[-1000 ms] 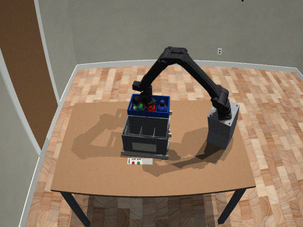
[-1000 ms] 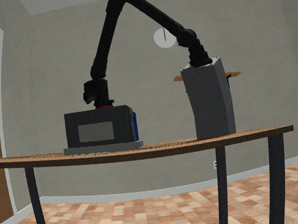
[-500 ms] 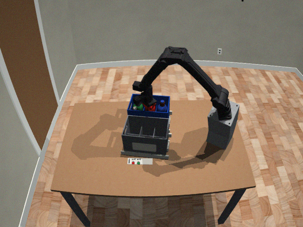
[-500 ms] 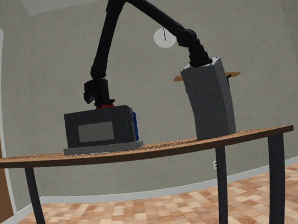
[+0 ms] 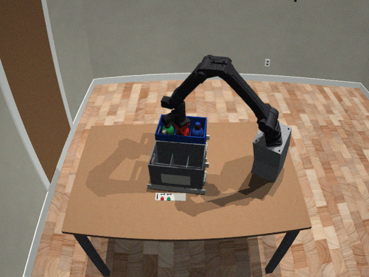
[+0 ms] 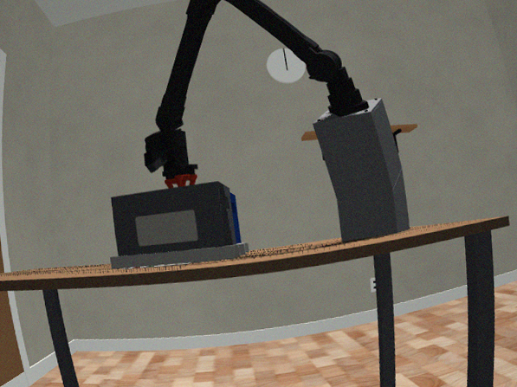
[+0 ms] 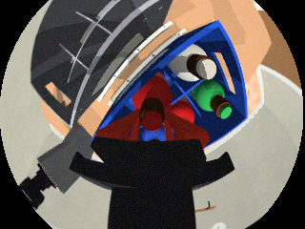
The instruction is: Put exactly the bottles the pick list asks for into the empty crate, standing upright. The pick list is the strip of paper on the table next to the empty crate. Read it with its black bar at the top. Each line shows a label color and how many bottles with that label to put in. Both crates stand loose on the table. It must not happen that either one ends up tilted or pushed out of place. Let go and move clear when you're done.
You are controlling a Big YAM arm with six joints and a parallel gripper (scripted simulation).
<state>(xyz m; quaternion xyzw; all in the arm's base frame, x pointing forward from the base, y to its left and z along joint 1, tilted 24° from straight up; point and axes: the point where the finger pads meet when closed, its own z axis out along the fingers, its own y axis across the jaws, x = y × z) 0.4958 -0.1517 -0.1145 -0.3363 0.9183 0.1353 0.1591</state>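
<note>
Now: the red-labelled bottle 6 cm below my hand. Also, from my hand: blue-labelled bottle: 9 cm to the right, 9 cm behind, 8 cm below; grey crate: 19 cm to the left, 9 cm below; green-labelled bottle: 10 cm to the right, 9 cm ahead, 8 cm below.
</note>
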